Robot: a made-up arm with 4 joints. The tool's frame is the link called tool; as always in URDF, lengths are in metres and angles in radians. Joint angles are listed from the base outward. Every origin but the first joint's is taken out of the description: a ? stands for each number. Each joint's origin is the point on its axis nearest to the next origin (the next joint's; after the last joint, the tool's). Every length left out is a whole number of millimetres.
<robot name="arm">
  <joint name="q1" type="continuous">
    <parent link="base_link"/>
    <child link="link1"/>
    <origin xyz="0 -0.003 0.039" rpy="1.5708 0 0"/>
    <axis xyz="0 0 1"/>
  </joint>
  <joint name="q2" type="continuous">
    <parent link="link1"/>
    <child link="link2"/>
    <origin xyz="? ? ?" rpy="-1.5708 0 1.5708"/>
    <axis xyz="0 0 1"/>
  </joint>
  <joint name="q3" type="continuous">
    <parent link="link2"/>
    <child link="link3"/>
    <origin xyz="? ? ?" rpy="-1.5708 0 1.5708"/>
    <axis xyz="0 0 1"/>
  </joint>
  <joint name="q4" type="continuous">
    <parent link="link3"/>
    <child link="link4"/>
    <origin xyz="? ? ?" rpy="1.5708 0 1.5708"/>
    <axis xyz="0 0 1"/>
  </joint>
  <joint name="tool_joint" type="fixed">
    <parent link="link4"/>
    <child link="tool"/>
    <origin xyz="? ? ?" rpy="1.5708 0 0"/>
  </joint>
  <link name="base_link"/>
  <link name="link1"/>
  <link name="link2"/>
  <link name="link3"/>
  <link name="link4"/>
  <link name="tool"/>
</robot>
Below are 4 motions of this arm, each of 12 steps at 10 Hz.
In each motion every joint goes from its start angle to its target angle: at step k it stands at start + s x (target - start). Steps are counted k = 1, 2, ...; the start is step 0. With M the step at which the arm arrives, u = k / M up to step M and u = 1 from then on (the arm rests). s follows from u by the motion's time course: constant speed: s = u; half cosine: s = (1 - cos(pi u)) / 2; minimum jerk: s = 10 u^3 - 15 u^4 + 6 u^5.
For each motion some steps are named. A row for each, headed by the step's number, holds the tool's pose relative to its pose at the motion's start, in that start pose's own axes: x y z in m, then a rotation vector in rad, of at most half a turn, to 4 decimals.
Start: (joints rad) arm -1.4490 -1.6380 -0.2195 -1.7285
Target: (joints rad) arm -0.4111 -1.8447 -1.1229 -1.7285
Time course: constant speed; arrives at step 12
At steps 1, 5, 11, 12:
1: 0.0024 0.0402 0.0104 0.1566 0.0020 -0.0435
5: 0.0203 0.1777 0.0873 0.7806 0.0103 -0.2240
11: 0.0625 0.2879 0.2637 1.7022 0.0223 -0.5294
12: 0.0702 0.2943 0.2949 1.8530 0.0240 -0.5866

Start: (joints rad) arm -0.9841 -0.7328 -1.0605 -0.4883
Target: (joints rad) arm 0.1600 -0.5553 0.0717 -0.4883
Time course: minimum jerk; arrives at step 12
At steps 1, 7, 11, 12:
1: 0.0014 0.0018 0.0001 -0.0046 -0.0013 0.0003
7: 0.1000 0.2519 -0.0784 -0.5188 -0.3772 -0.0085
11: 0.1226 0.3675 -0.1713 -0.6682 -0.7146 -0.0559
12: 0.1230 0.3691 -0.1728 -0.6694 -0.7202 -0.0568

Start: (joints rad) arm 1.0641 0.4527 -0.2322 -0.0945
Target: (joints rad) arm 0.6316 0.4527 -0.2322 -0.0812
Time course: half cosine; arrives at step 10
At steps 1, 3, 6, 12:
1: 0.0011 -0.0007 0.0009 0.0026 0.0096 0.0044
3: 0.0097 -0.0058 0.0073 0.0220 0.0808 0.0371
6: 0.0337 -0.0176 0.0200 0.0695 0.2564 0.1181
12: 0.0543 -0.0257 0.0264 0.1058 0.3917 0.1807

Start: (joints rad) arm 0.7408 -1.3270 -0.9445 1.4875
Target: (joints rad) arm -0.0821 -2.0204 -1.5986 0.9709
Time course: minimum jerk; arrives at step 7
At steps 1, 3, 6, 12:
1: 0.0012 -0.0130 -0.0163 0.0045 -0.0226 0.0126
3: 0.0637 -0.1428 -0.2881 0.0887 -0.3932 0.1401
6: 0.3349 -0.0680 -0.7338 0.2334 -1.1186 0.0463
12: 0.3476 -0.0591 -0.7461 0.2366 -1.1454 0.0341

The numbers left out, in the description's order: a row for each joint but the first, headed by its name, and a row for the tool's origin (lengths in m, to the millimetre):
q2: 0.361 -0.036 0
q3: 0.297 0.102 0
q4: 0.06 -0.079 0
tool: -0.383 0.07 0

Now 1 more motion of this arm.
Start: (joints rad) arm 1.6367 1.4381 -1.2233 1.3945
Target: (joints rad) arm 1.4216 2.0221 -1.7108 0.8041
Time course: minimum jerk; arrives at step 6
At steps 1, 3, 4, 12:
1: 0.0025 0.0005 0.0059 -0.0256 -0.0011 -0.0013
3: 0.0423 -0.0113 0.0902 -0.3518 -0.0068 0.0477
4: 0.0766 -0.0297 0.1552 -0.5340 0.0030 0.1360
12: 0.1087 -0.0440 0.2087 -0.6476 0.0189 0.2235

